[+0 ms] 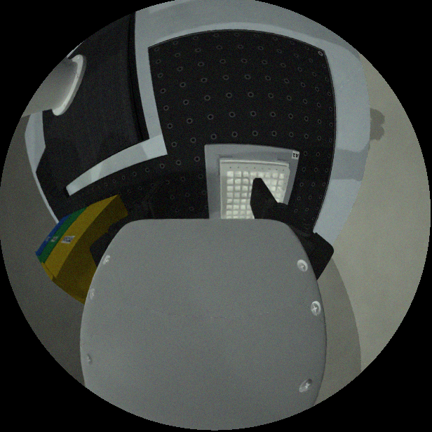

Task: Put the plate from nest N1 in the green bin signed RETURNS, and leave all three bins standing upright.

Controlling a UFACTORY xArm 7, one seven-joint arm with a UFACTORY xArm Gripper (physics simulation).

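Note:
A white plate with a grid of square wells (237,192) sits in a grey nest frame (213,175), right of centre; the nest's small corner label is too small to read surely. My gripper (208,190) is open and empty. Its right fingertip shows in front of the plate; its left finger is dark against the black board and hard to make out. At the left edge, a green bin (60,233) shows as a narrow band between a blue bin (49,236) and a yellow bin (93,221). The bins' lower parts are partly hidden, and the sign on the green one is not readable.
A black board with rows of holes (240,85) lies around the nest. A pale strip (115,165) crosses the left side, and a dark panel (100,90) lies beyond it. A pale cylinder with a flange (50,92) stands at the upper left. The grey gripper housing hides the lower middle.

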